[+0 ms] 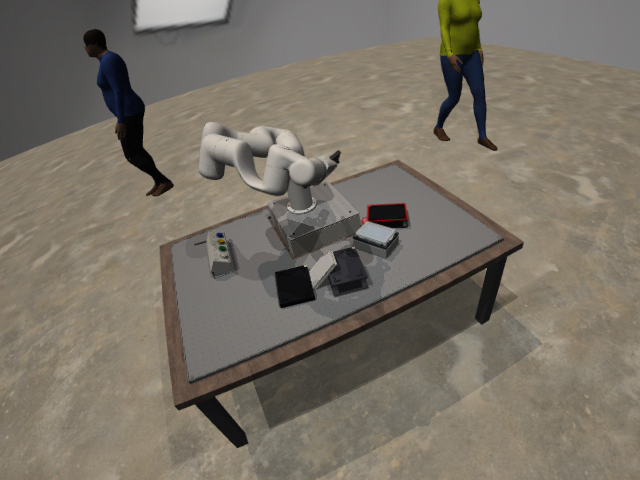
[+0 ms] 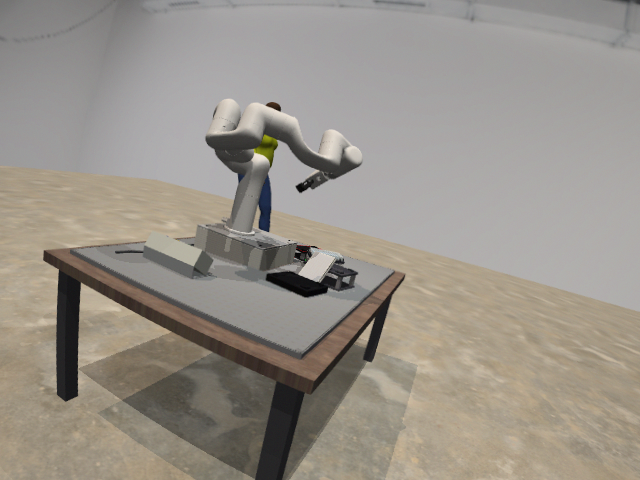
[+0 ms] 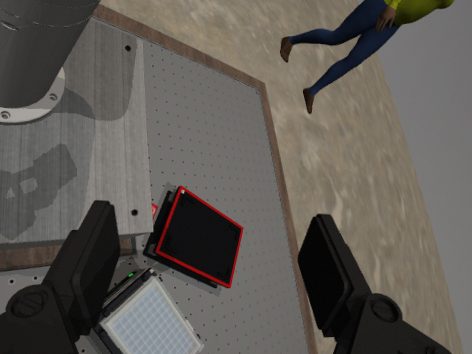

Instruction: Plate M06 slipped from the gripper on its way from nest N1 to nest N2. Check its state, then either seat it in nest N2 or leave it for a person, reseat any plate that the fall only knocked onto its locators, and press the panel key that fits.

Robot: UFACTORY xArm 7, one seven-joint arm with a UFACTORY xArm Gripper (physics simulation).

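Seen in the pictures: gripper, fingertip midpoint: (image 2: 305, 183) (image 3: 214, 231); arm's base, link origin: (image 1: 302, 205) (image 2: 239, 231) (image 3: 2, 71).
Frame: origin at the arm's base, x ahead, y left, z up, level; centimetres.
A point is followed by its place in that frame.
My gripper (image 1: 336, 155) (image 2: 302, 187) @(x 21.4, y 4.0, z 24.2 cm) (image 3: 214, 231) @(x 21.4, y 4.0, z 24.2 cm) is open and empty, high above the table. A white plate (image 1: 323, 269) @(x 38.4, y -11.4, z -1.7 cm) (image 2: 317, 266) @(x 36.8, y -11.3, z -2.2 cm) is tilted, between a flat black pad (image 1: 294, 285) @(x 34.8, y -21.8, z -6.0 cm) (image 2: 297, 283) @(x 34.9, y -25.2, z -6.0 cm) and a dark raised stand (image 1: 348, 267) @(x 42.2, y -3.8, z -2.5 cm) (image 2: 345, 271) @(x 45.7, y -5.5, z -2.5 cm). A clear-topped plate with a grid of wells (image 1: 377, 233) @(x 35.0, y 13.8, z -1.0 cm) (image 3: 151, 320) @(x 31.0, y 13.4, z -1.1 cm) lies on a grey block-like nest (image 1: 381, 249) @(x 40.7, y 11.7, z -3.4 cm); whether it sits fully down I cannot tell. The key panel (image 1: 218, 260) @(x 10.2, y -41.5, z -0.8 cm) (image 2: 173, 255) @(x 1.4, y -44.3, z -3.9 cm) has blue, yellow and green keys. No M06, N1 or N2 label is readable.
A red-rimmed black tray (image 1: 387, 212) @(x 23.0, y 27.8, z -4.2 cm) (image 3: 200, 237) @(x 22.4, y 26.6, z -4.2 cm) rests on a dark base beside the well plate. The robot's box-shaped base (image 1: 323, 229) @(x 18.5, y -0.2, z -1.9 cm) (image 2: 242, 248) @(x 9.0, y -13.4, z -3.1 cm) stands behind the nests. A person in blue (image 1: 118, 85) and one in yellow-green (image 1: 460, 31) are on the floor beyond the table.
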